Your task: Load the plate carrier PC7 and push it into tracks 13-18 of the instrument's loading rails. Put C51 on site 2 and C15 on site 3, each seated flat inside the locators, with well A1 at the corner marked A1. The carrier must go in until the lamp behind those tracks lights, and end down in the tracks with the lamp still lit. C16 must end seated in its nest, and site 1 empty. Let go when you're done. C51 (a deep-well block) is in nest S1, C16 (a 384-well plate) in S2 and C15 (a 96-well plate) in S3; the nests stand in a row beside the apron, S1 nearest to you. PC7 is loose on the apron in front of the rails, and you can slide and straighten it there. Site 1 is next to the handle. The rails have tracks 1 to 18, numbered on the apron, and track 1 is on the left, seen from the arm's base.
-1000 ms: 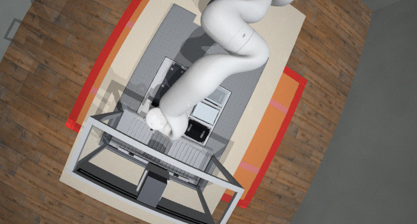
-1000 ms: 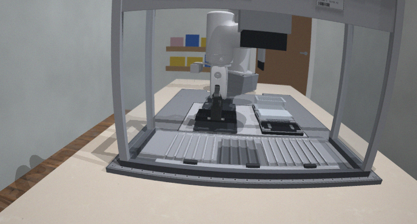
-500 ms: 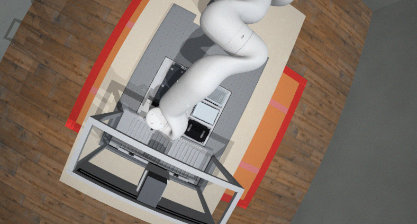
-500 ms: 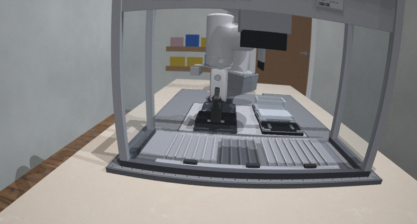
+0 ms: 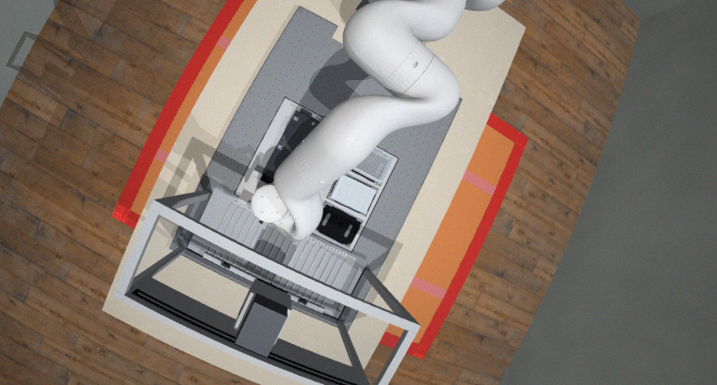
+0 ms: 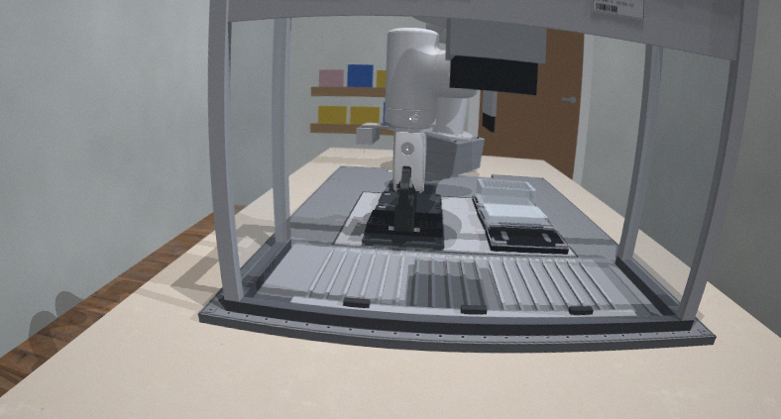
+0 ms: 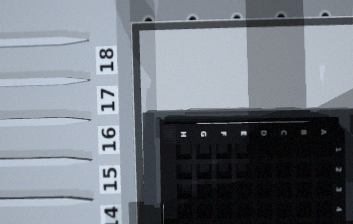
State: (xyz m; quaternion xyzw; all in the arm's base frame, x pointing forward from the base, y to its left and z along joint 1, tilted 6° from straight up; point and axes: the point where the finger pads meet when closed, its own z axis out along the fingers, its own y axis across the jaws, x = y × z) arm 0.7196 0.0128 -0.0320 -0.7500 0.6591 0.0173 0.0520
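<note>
My hand is 250 mm past the deep-well block C51, 180 mm to the right of it and 10 mm above it. Round my hand: plate carrier PC7: 110 mm behind, 20 mm below, 10 mm to the right; nest S3: 220 mm to the left, 40 mm behind, 30 mm below; black plate C15: 10 mm below.
</note>
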